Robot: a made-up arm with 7 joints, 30 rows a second.
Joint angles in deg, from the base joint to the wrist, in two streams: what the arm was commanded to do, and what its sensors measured. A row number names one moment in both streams.
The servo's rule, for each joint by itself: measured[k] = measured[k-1] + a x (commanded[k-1-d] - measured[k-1]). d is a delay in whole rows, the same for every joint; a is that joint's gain. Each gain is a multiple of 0.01, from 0.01 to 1. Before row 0 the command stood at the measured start. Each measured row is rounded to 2 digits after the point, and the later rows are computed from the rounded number. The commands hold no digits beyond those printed.
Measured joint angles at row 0:
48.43, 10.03, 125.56, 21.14, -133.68, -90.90, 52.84
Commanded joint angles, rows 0 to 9:
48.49, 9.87, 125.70, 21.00, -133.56, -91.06, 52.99
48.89, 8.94, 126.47, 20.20, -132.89, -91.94, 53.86
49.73, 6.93, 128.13, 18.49, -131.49, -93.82, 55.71
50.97, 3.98, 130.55, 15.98, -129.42, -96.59, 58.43
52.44, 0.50, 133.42, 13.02, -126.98, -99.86, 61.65
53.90, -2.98, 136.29, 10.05, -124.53, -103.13, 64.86
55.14, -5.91, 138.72, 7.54, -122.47, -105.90, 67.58
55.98, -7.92, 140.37, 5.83, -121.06, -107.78, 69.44
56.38, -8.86, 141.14, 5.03, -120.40, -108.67, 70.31
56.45, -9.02, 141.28, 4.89, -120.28, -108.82, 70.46
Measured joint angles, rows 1 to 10:
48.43, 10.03, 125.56, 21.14, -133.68, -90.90, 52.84
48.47, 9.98, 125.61, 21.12, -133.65, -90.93, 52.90
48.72, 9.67, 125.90, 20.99, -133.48, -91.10, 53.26
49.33, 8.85, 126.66, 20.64, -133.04, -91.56, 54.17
50.31, 7.39, 127.98, 19.99, -132.24, -92.42, 55.75
51.59, 5.32, 129.83, 19.01, -131.08, -93.68, 57.93
52.98, 2.83, 132.03, 17.76, -129.64, -95.29, 60.49
54.28, 0.21, 134.30, 16.33, -128.06, -97.09, 63.11
55.30, -2.23, 136.36, 14.86, -126.52, -98.91, 65.45
55.95, -4.22, 137.99, 13.48, -125.17, -100.57, 67.25
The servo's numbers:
d 1
a 0.60 0.30 0.34 0.14 0.22 0.17 0.37

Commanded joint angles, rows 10 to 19:
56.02, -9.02, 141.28, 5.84, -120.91, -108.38, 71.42
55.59, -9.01, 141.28, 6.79, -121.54, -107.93, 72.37
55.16, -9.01, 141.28, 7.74, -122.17, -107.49, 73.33
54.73, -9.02, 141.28, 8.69, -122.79, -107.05, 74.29
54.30, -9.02, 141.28, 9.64, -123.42, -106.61, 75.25
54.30, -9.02, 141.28, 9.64, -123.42, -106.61, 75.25
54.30, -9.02, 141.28, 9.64, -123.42, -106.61, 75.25
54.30, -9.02, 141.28, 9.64, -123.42, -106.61, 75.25
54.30, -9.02, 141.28, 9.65, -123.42, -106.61, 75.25
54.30, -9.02, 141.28, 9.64, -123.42, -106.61, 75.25
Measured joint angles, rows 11 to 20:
56.25, -5.66, 139.11, 12.28, -124.09, -101.97, 68.44
56.11, -6.67, 139.85, 11.38, -123.39, -103.06, 69.54
55.80, -7.37, 140.34, 10.74, -122.98, -103.89, 70.59
55.42, -7.86, 140.66, 10.32, -122.80, -104.50, 71.60
55.01, -8.21, 140.87, 10.09, -122.80, -104.93, 72.60
54.58, -8.45, 141.01, 10.03, -122.94, -105.22, 73.58
54.41, -8.62, 141.10, 9.98, -123.05, -105.46, 74.20
54.34, -8.74, 141.16, 9.93, -123.13, -105.66, 74.59
54.32, -8.82, 141.20, 9.89, -123.19, -105.82, 74.83
54.31, -8.88, 141.23, 9.86, -123.24, -105.95, 74.99

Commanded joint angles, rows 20 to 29:
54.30, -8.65, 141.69, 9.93, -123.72, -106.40, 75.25
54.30, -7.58, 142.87, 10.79, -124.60, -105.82, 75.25
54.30, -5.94, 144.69, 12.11, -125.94, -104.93, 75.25
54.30, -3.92, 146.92, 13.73, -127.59, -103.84, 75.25
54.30, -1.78, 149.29, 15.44, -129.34, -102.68, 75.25
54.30, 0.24, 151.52, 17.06, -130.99, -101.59, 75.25
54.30, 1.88, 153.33, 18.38, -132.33, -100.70, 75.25
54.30, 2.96, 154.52, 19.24, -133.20, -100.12, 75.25
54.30, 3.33, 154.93, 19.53, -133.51, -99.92, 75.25
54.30, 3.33, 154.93, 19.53, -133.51, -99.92, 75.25
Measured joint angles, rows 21 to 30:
54.30, -8.92, 141.25, 9.83, -123.28, -106.06, 75.09
54.30, -8.84, 141.40, 9.84, -123.38, -106.12, 75.15
54.30, -8.46, 141.90, 9.97, -123.65, -106.07, 75.19
54.30, -7.70, 142.85, 10.27, -124.15, -105.88, 75.21
54.30, -6.57, 144.23, 10.75, -124.91, -105.53, 75.22
54.30, -5.13, 145.95, 11.41, -125.88, -105.05, 75.23
54.30, -3.52, 147.84, 12.20, -127.00, -104.46, 75.24
54.30, -1.90, 149.71, 13.07, -128.17, -103.82, 75.24
54.30, -0.44, 151.35, 13.93, -129.28, -103.19, 75.24
54.30, 0.69, 152.57, 14.71, -130.21, -102.63, 75.24

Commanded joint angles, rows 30 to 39:
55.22, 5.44, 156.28, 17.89, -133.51, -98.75, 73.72
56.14, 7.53, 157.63, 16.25, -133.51, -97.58, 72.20
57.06, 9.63, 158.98, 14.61, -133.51, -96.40, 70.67
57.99, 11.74, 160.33, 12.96, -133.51, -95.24, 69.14
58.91, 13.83, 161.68, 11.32, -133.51, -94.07, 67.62
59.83, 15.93, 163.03, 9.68, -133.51, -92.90, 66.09
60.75, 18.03, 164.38, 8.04, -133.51, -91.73, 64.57
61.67, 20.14, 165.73, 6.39, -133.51, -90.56, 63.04
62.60, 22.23, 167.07, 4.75, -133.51, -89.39, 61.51
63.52, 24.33, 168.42, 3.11, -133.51, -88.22, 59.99
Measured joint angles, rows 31 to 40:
54.30, 1.48, 153.37, 15.38, -130.94, -102.17, 75.24
54.85, 2.67, 154.36, 15.73, -131.51, -101.59, 74.68
55.62, 4.13, 155.47, 15.80, -131.95, -100.91, 73.76
56.48, 5.78, 156.66, 15.63, -132.29, -100.14, 72.62
57.39, 7.57, 157.91, 15.26, -132.56, -99.31, 71.33
58.30, 9.45, 159.19, 14.71, -132.77, -98.42, 69.96
59.22, 11.39, 160.50, 14.01, -132.93, -97.48, 68.53
60.14, 13.38, 161.82, 13.17, -133.06, -96.50, 67.06
61.06, 15.41, 163.15, 12.22, -133.16, -95.49, 65.57
61.98, 17.46, 164.48, 11.17, -133.24, -94.45, 64.07

